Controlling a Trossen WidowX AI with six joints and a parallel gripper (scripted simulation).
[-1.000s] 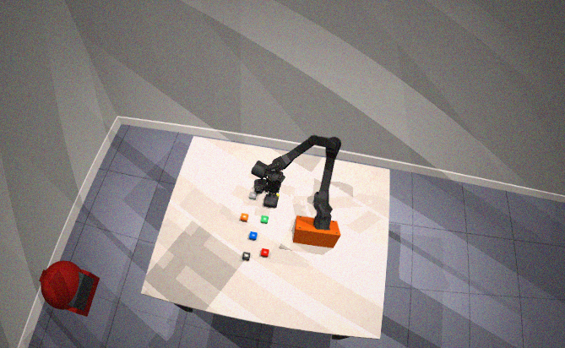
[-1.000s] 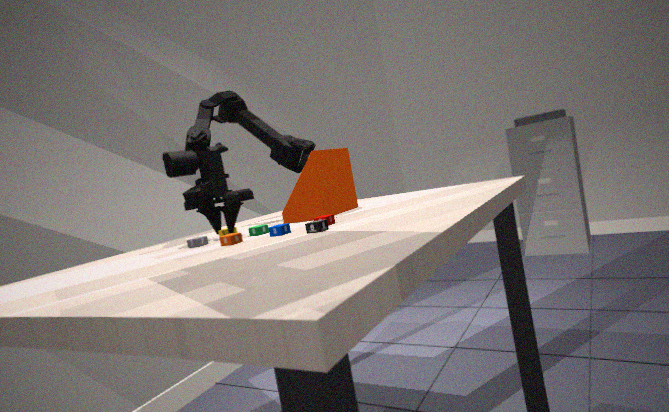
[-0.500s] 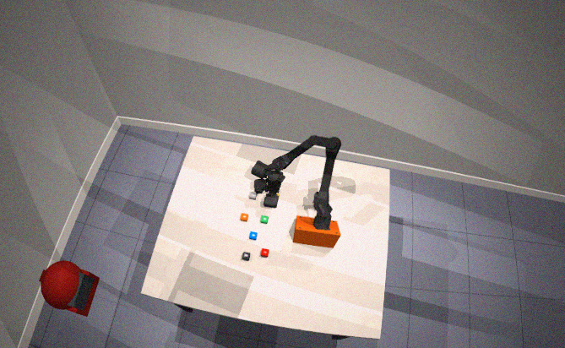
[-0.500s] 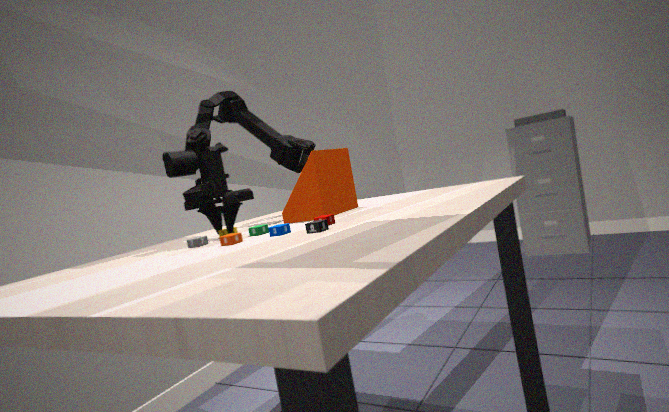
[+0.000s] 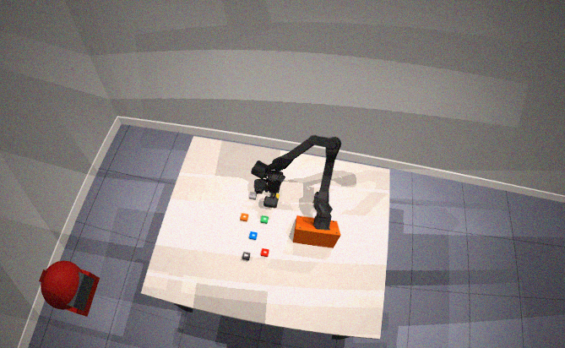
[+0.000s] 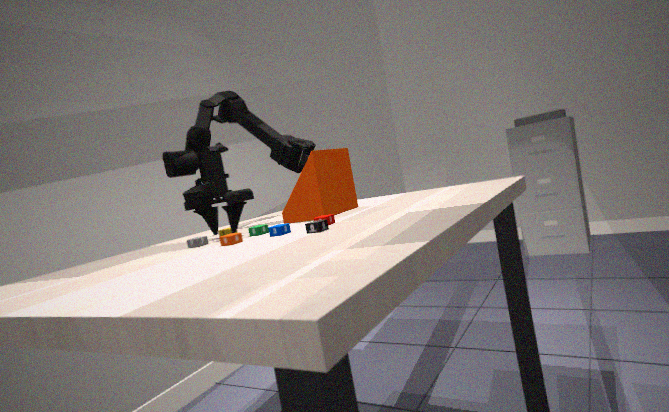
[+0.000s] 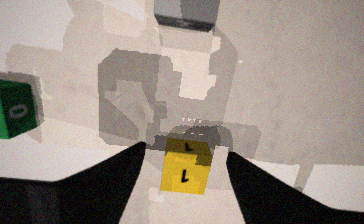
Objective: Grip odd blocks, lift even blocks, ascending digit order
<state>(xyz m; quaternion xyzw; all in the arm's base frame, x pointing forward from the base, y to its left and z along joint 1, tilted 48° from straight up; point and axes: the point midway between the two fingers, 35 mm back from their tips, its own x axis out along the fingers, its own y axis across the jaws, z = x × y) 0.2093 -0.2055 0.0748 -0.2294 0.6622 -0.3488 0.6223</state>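
Right now my gripper tip is 10 mm past the yellow block. From my gripper tip the other things lie so: green block (120 mm to the left, 30 mm ahead); then orange block (130 mm ahead, 120 mm to the left); then grey block (100 mm ahead).
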